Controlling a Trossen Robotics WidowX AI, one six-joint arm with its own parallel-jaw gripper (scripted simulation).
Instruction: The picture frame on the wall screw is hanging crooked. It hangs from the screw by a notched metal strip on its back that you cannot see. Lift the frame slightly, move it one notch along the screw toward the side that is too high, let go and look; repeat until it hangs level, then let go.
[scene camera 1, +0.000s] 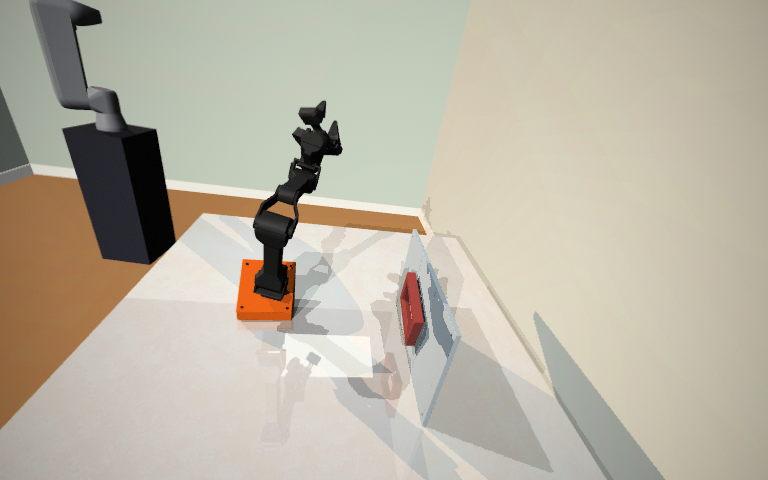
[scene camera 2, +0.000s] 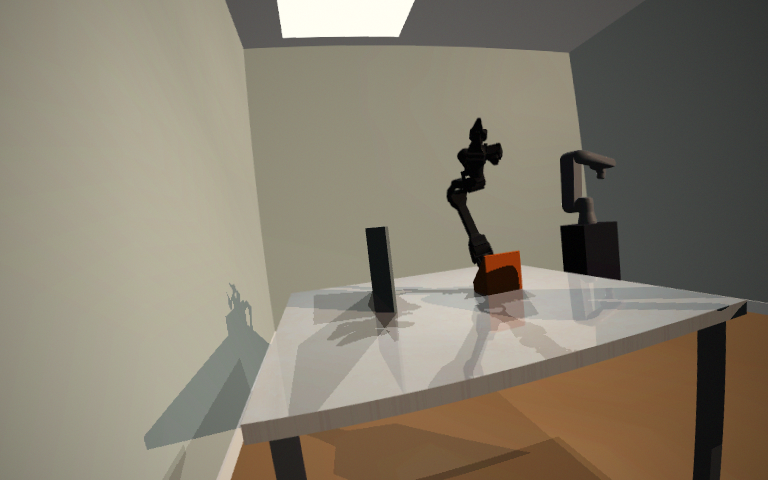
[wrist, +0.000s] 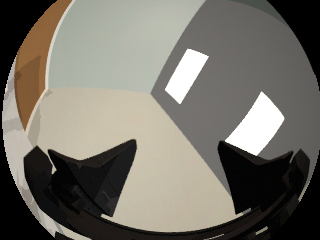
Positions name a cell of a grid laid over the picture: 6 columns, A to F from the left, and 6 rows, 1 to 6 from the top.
My gripper shows in scene camera 1 (C2), in scene camera 2 (D2) and in the wrist view (D4). A red picture frame shows in scene camera 1 (D4); in scene camera 2 it is hidden by a grey wall panel, in the wrist view it is out of frame.
